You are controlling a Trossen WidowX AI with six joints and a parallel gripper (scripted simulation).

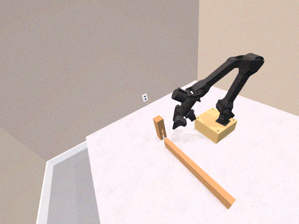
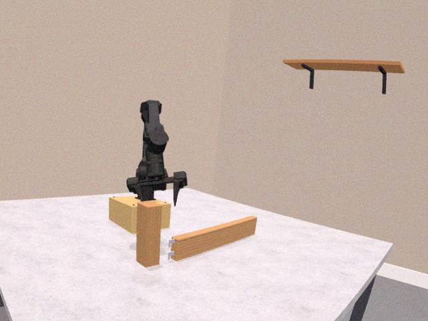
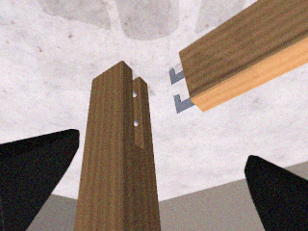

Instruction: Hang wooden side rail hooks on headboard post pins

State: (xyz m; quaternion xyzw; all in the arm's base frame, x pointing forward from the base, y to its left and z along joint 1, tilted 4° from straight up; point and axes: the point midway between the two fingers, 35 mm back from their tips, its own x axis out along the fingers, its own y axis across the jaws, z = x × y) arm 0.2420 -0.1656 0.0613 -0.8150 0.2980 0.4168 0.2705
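The headboard post lies 80 mm to the right of my gripper tip, 60 mm below it and 40 mm ahead of it.
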